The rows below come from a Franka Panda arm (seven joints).
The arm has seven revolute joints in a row. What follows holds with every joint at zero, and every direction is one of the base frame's. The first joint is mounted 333 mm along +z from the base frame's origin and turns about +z. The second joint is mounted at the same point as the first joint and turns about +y. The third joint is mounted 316 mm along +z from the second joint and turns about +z. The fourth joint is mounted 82.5 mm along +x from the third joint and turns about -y. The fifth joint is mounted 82.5 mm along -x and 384 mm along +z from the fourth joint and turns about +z. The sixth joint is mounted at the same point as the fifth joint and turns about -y. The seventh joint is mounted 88 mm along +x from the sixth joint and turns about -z. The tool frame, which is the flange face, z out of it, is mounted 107 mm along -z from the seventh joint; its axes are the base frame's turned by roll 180, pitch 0 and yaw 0 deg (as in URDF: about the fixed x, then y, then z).
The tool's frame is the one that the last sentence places.
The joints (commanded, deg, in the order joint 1, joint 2, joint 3, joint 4, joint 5, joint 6, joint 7), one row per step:
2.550, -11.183, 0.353, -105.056, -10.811, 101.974, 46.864
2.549, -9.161, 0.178, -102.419, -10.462, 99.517, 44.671
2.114, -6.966, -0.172, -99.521, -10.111, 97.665, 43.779
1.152, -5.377, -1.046, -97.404, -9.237, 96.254, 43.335
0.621, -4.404, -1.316, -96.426, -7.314, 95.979, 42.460
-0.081, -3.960, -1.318, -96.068, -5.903, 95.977, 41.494
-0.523, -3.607, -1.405, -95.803, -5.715, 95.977, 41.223
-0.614, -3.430, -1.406, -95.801, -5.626, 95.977, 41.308
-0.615, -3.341, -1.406, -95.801, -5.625, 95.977, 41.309
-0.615, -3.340, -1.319, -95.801, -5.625, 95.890, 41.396
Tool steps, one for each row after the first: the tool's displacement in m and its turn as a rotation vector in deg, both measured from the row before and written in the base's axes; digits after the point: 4 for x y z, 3 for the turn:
0.0078, -0.0017, 0.0000, -0.024, 2.200, 1.491
0.0097, -0.0070, 0.0013, 0.242, 1.288, -0.256
0.0066, -0.0163, 0.0005, 0.888, 0.954, -1.667
0.0047, -0.0044, -0.0018, 1.863, 0.382, -0.045
0.0022, -0.0043, -0.0015, 1.337, 0.173, 0.202
0.0017, -0.0047, -0.0012, 0.170, 0.110, -0.267
0.0008, -0.0007, -0.0017, 0.096, 0.164, -0.180
0.0004, 0.0000, -0.0008, 0.002, 0.089, -0.002
-0.0001, 0.0008, -0.0002, 0.003, 0.079, -0.008

